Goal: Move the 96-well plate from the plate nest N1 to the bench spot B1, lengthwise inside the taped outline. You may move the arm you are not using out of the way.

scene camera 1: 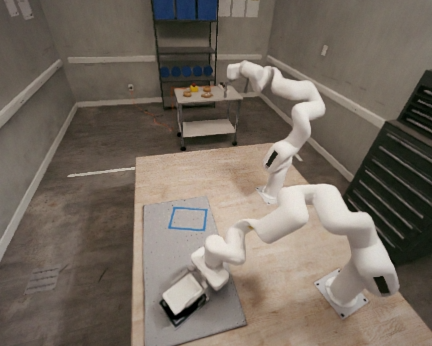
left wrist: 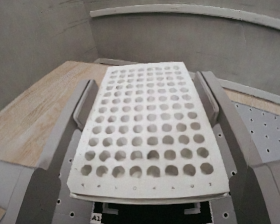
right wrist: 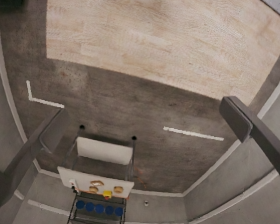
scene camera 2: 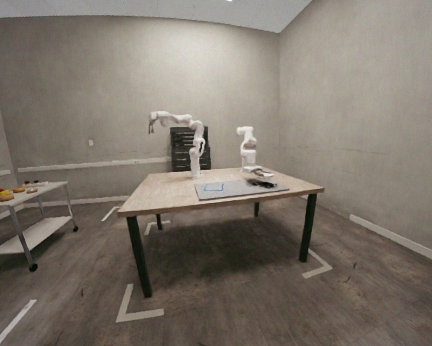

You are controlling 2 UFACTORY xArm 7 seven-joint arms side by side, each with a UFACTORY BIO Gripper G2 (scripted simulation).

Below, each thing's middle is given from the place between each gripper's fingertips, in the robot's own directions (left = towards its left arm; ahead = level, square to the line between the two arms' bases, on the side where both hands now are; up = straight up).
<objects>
I see the white 96-well plate (left wrist: 161,95) 10 mm below my left hand.
The white 96-well plate lies 52 cm ahead of my right hand, 91 cm to the left of it and 40 cm below it.
</objects>
